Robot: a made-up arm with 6 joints. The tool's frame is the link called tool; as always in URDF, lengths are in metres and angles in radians. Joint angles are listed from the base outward.
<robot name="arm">
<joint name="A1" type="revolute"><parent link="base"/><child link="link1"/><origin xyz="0 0 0.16" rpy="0 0 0"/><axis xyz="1 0 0"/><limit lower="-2.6" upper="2.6"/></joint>
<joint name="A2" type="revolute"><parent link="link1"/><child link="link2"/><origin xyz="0.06 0.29 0.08" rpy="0 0 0"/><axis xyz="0 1 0"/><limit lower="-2.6" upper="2.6"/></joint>
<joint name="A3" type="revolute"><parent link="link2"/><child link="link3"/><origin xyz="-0.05 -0.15 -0.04" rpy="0 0 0"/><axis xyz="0 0 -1"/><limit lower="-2.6" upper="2.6"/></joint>
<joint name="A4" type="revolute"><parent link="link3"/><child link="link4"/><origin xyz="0.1 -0.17 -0.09" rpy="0 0 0"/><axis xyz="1 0 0"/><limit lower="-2.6" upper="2.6"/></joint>
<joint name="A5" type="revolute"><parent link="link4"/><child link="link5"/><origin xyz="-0.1 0.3 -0.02" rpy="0 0 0"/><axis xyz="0 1 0"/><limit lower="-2.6" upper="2.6"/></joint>
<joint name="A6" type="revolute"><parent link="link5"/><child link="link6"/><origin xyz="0.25 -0.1 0.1" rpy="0 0 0"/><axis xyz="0 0 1"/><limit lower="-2.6" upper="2.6"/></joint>
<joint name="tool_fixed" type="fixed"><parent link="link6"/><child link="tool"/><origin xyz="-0.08 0.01 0.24" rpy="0 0 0"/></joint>
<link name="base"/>
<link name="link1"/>
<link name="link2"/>
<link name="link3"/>
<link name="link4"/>
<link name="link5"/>
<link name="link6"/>
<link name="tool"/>
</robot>
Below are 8 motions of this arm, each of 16 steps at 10 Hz.
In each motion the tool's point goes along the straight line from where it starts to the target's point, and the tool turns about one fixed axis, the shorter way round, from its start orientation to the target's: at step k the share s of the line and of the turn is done. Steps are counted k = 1, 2, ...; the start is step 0. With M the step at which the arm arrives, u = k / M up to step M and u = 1 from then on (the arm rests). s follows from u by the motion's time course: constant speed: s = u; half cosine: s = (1 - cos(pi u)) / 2; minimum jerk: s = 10 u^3 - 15 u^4 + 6 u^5.
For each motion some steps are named. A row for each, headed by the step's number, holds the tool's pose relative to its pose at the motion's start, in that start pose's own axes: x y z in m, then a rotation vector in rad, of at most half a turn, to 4 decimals.
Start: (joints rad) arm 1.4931 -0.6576 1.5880 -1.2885 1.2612 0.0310
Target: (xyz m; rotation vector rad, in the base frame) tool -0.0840 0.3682 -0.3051 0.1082 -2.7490 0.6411
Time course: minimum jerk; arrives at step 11
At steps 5, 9, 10, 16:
5: 0.0801 -0.0439 0.0636 0.1463 0.1536 -0.4598
9: 0.1842 -0.1009 0.1464 0.3365 0.3534 -1.0577
10: 0.1916 -0.1049 0.1522 0.3500 0.3676 -1.1002
16: 0.1928 -0.1056 0.1532 0.3523 0.3700 -1.1074

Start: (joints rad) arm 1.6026 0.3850 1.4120 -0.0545 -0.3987 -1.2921
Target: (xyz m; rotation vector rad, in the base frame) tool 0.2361 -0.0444 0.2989 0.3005 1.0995 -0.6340
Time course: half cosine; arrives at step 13
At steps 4, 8, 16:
4: -0.0296 -0.0200 -0.0366 -0.0911 -0.0838 0.2647
8: -0.0930 -0.0627 -0.1147 -0.2858 -0.2628 0.8300
16: -0.1373 -0.0926 -0.1693 -0.4220 -0.3880 1.2255

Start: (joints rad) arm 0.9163 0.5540 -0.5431 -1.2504 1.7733 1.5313
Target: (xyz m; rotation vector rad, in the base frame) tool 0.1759 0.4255 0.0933 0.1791 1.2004 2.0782
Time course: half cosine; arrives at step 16
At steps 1, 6, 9, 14, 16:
1: 0.0006 0.0028 0.0002 -0.0068 0.0011 0.0007
6: 0.0199 0.0912 0.0074 -0.2169 0.0357 0.0238
9: 0.0385 0.1765 0.0143 -0.4199 0.0691 0.0461
14: 0.0620 0.2841 0.0230 -0.6760 0.1113 0.0742
16: 0.0644 0.2954 0.0239 -0.7028 0.1157 0.0771

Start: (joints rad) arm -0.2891 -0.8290 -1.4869 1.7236 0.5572 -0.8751
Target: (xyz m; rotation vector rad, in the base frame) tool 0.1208 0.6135 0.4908 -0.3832 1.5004 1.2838
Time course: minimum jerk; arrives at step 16
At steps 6, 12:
6: -0.0188 0.0294 -0.0010 -0.0600 0.0966 0.1470
12: -0.0613 0.0958 -0.0032 -0.1956 0.3145 0.4789

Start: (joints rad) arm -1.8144 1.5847 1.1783 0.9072 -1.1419 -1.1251
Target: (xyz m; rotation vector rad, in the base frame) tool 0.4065 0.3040 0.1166 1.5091 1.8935 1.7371
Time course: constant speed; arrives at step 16
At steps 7, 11, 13, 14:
7: 0.0035 0.0664 -0.1187 -0.3086 0.0815 0.0448
11: 0.0055 0.1043 -0.1865 -0.4850 0.1280 0.0704
13: 0.0065 0.1233 -0.2204 -0.5732 0.1513 0.0833
14: 0.0070 0.1328 -0.2373 -0.6172 0.1629 0.0897

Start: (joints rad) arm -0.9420 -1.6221 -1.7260 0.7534 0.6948 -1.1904
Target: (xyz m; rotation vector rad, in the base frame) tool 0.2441 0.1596 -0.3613 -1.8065 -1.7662 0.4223
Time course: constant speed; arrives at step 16
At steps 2, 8, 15, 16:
2: 0.0186 0.0235 -0.0325 -0.0581 -0.0717 -0.0770
8: 0.0743 0.0942 -0.1299 -0.2324 -0.2870 -0.3081
15: 0.1393 0.1766 -0.2436 -0.4357 -0.5381 -0.5777
16: 0.1486 0.1884 -0.2598 -0.4647 -0.5739 -0.6163

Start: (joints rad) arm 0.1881 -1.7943 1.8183 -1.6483 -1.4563 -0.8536
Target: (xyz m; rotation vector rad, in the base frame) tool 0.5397 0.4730 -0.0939 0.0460 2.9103 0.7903
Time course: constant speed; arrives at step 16
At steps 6, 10, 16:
6: -0.1315 -0.1482 -0.0829 0.5606 -0.2294 -0.1889
10: -0.2191 -0.2470 -0.1382 0.9344 -0.3824 -0.3149
16: -0.3505 -0.3952 -0.2210 1.4950 -0.6119 -0.5038

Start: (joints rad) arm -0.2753 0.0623 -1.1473 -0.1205 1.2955 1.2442
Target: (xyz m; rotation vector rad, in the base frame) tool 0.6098 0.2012 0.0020 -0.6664 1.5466 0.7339
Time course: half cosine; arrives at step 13
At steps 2, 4, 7, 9, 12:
2: -0.0271 -0.0038 -0.0013 0.0164 -0.0066 -0.0561
4: -0.1023 -0.0142 -0.0051 0.0617 -0.0248 -0.2114
7: -0.2653 -0.0368 -0.0131 0.1601 -0.0642 -0.5485
9: -0.3713 -0.0514 -0.0184 0.2240 -0.0899 -0.7676
12: -0.4667 -0.0647 -0.0231 0.2816 -0.1130 -0.9648

